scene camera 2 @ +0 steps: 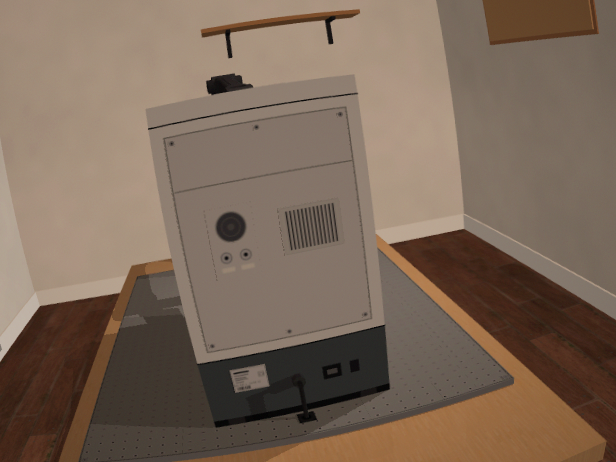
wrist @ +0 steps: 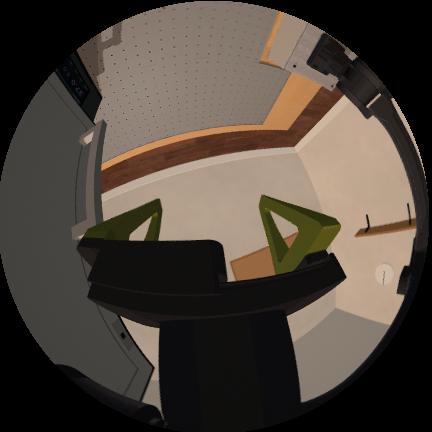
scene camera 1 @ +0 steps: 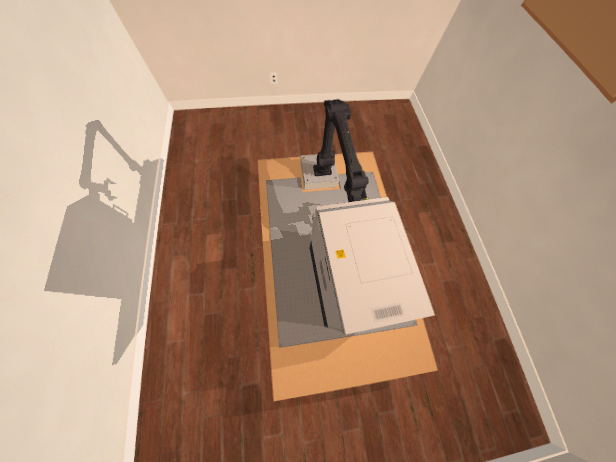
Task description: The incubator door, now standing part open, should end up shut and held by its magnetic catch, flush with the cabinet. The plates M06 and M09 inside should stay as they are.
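Frame: origin at the arm's base, x ahead, y left, z up, level; centimetres.
Seen in the pictures: gripper, fingertip midpoint: [wrist: 210,201] [scene camera 1: 365,192]; arm's base, link origin: [scene camera 1: 322,170].
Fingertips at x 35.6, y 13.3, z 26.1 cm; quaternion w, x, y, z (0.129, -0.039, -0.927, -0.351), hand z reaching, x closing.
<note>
Offsets run from my fingertips to a thing's middle. "spot": to the spot under its first point. Level surfaces: height alone.
The incubator cabinet @(dx +38.7, dy -15.8, dz -5.6 cm) [scene camera 1: 377,260] [scene camera 2: 280,295] stands on the grey perforated board, its back towards scene camera 2. The door [scene camera 1: 340,204] [wrist: 40,200] shows as a thin strip along the cabinet's front in scene camera 1, and as a broad grey face at the left of the wrist view. Its bar handle @(spot: dx +10.5, dy -3.0, dz -5.5 cm) [wrist: 91,175] is beside the left finger; whether they touch is unclear. A narrow dark line separates door and cabinet; the exact gap cannot be told. My gripper [wrist: 210,201] is open and empty, in front of the door. The plates M06 and M09 are hidden.
The perforated board @(dz -33.1 cm) [scene camera 1: 295,285] [scene camera 2: 440,350] lies on the wooden table @(dz -34.4 cm) [scene camera 1: 350,355]. The arm's base plate [scene camera 1: 307,181] is at the table's far end in scene camera 1. A display @(spot: dx +16.1, dy -8.5, dz -26.0 cm) [wrist: 75,82] is beside the door. A wall shelf [scene camera 2: 280,23] [wrist: 385,228] is high up.
</note>
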